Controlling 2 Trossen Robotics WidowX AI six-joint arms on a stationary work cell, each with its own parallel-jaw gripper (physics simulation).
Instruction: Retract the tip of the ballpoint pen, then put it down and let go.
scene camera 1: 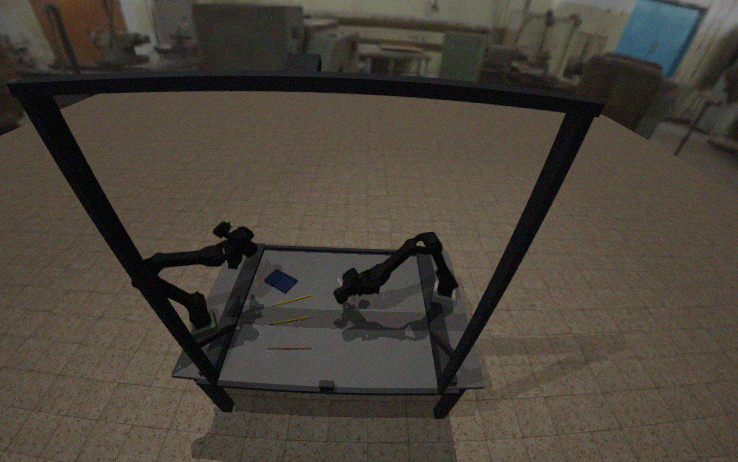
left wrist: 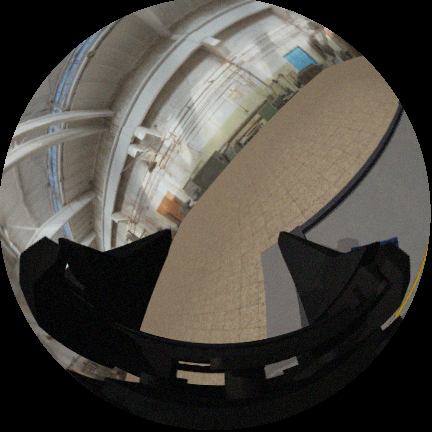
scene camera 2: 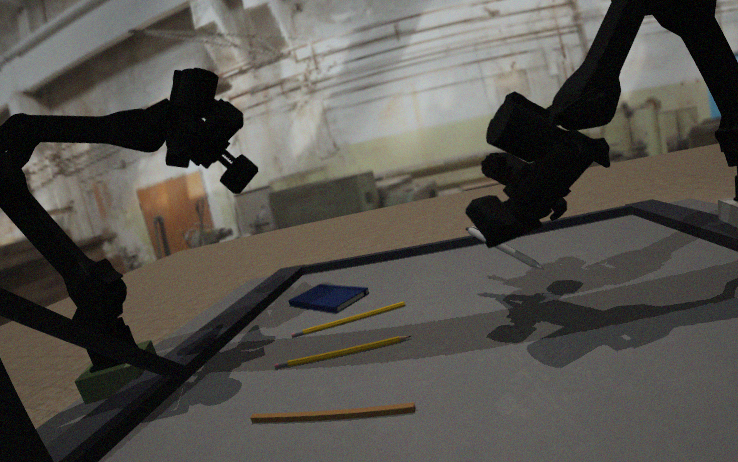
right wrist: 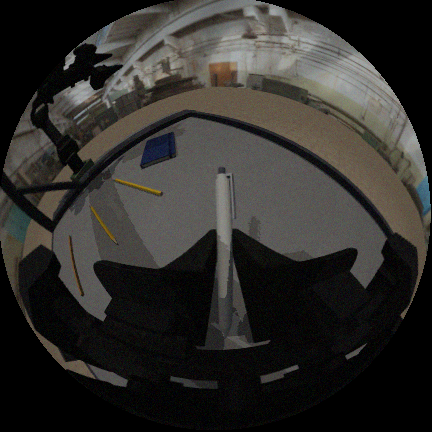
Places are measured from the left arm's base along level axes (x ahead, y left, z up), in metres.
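Where they show: left gripper, fingertip midpoint: (left wrist: 226, 236) (scene camera 2: 224, 155) (right wrist: 116, 59); right gripper, fingertip midpoint: (scene camera 1: 342, 286) (right wrist: 223, 234); left arm's base, origin of the base link: (scene camera 1: 202, 321) (right wrist: 78, 167); right arm's base, origin of the base link: (scene camera 1: 444, 290).
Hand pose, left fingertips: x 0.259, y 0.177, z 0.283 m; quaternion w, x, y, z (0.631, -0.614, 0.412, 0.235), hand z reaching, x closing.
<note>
Things, the pixels of their top centre, and the offset from my left fingertips. Level surfaces: height alone.
- grey table, its level: 0.323 m down
- blue notebook, middle of its top: (scene camera 2: 326, 294) (right wrist: 157, 145) (scene camera 1: 280, 279) 0.122 m ahead, 0.081 m right, 0.311 m down
- orange stick, middle of its top: (scene camera 2: 327, 412) (right wrist: 71, 261) (scene camera 1: 289, 347) 0.036 m ahead, 0.439 m right, 0.316 m down
The white ballpoint pen (scene camera 2: 518, 255) (right wrist: 223, 205) has a dark button and a clip. My right gripper (scene camera 1: 340, 294) (scene camera 2: 489, 239) (right wrist: 223, 234) is shut on it around its barrel, above the grey table (scene camera 1: 381, 370) (scene camera 2: 599, 392). In scene camera 2 the pen slants, button end up at the left, other end low at the right. In the right wrist view the button points away from the fingers. Whether the writing tip is out is too small to tell. My left gripper (scene camera 2: 239, 174) (left wrist: 226, 236) is open and empty, raised beyond the left edge.
A blue notebook (scene camera 1: 281, 280) (scene camera 2: 328, 297) (right wrist: 159, 149) lies at the back left. Two yellow pencils (scene camera 2: 351, 319) (scene camera 2: 343, 351) and an orange stick (scene camera 2: 333, 413) (right wrist: 75, 265) lie in front of it. A dark frame (scene camera 1: 531, 217) stands around the table.
</note>
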